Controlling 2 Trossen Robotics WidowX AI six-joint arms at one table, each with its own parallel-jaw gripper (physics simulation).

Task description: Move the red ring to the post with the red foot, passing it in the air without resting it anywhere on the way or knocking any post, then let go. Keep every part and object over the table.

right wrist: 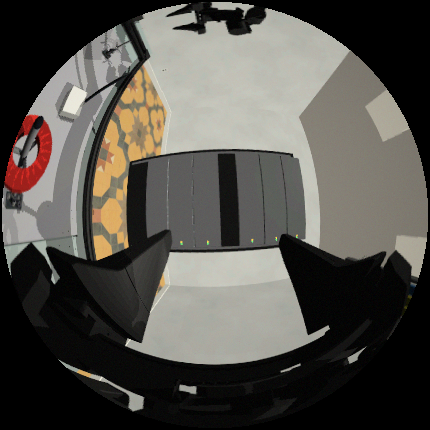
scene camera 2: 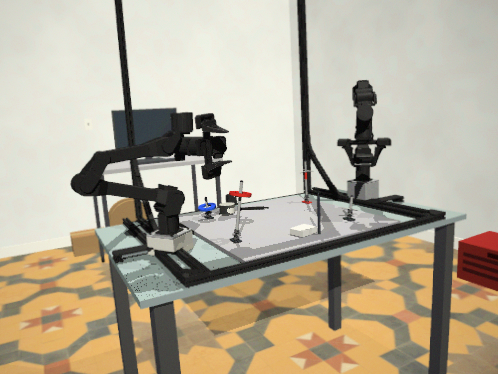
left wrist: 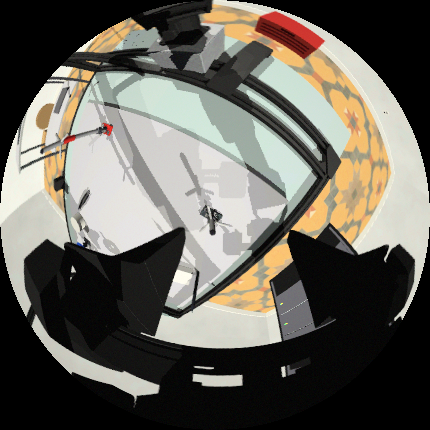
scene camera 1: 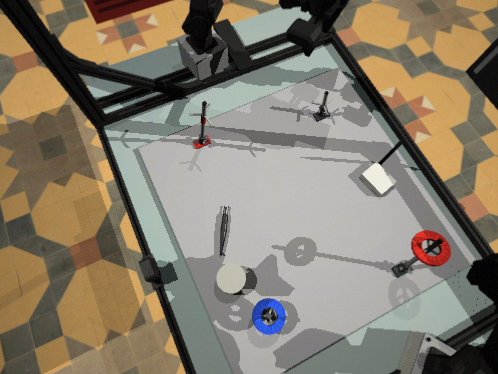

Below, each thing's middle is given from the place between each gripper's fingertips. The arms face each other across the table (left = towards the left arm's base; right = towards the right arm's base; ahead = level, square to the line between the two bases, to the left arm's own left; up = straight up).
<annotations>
Right now my right hand is 160 mm above the red ring (scene camera 1: 416, 245), 80 mm to the right of it and 80 mm past it. From my right hand the other things lie so: blue ring (scene camera 1: 261, 305) 410 mm behind, 260 mm below, 150 mm to the left.
Right now the red ring is 9 cm behind my left hand, 50 cm to the right of it and 4 cm below it. The rest, counted from my left hand: blue ring: 41 cm behind, 44 cm to the right, 14 cm below.
</annotations>
